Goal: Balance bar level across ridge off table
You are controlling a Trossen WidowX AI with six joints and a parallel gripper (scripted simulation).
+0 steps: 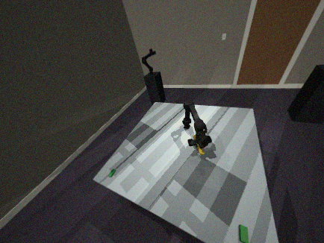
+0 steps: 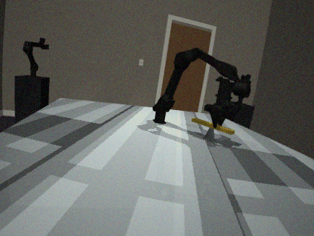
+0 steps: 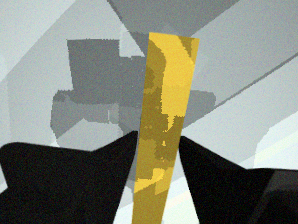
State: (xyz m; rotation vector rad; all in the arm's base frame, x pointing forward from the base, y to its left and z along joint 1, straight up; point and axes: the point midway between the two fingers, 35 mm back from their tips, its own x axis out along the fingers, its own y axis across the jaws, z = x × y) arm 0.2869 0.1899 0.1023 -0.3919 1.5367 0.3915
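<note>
My gripper tip is 2 cm past the yellow bar and 1 cm to the left of it.
</note>
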